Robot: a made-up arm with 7 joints. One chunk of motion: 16 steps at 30 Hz.
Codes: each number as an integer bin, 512 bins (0 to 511) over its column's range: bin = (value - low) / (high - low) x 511, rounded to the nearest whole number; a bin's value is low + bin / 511 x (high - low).
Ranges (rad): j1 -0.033..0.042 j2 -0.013..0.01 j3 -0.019..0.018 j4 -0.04..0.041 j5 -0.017..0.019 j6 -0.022..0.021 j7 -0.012..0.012
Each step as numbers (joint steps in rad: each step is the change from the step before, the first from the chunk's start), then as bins.
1 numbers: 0.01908 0.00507 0.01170 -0.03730 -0.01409 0.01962 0.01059
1 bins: 355 401 424 17 41 495 481
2 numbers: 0.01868 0.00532 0.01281 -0.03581 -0.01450 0.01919 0.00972
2 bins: 352 407 439 26 35 489 462
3 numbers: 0.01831 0.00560 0.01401 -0.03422 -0.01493 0.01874 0.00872
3 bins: 350 413 456 36 29 484 441
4 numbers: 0.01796 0.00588 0.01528 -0.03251 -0.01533 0.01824 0.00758
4 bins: 347 419 473 47 24 478 417
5 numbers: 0.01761 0.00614 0.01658 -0.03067 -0.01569 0.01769 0.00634
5 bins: 345 425 491 59 19 472 390
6 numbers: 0.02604 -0.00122 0.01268 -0.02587 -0.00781 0.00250 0.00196
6 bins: 402 262 438 89 130 291 297
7 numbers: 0.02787 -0.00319 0.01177 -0.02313 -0.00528 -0.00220 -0.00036
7 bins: 415 218 425 106 166 235 248
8 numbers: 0.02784 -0.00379 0.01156 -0.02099 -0.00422 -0.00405 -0.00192
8 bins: 415 205 422 120 181 213 215
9 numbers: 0.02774 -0.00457 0.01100 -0.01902 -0.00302 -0.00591 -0.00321
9 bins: 414 187 414 132 198 191 187
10 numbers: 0.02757 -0.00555 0.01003 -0.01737 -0.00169 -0.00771 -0.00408
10 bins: 413 166 401 143 217 170 169
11 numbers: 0.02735 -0.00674 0.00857 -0.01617 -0.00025 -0.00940 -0.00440
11 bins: 411 139 381 150 238 150 162
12 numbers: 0.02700 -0.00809 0.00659 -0.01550 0.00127 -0.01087 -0.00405
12 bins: 409 109 353 155 259 132 169
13 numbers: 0.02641 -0.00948 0.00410 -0.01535 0.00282 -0.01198 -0.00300
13 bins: 405 78 319 156 281 119 192
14 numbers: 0.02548 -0.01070 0.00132 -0.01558 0.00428 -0.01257 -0.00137
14 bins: 398 51 281 154 302 112 226
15 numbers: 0.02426 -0.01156 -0.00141 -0.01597 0.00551 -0.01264 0.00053
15 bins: 390 32 243 152 320 111 267
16 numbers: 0.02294 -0.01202 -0.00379 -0.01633 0.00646 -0.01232 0.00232
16 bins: 381 22 210 149 333 115 305
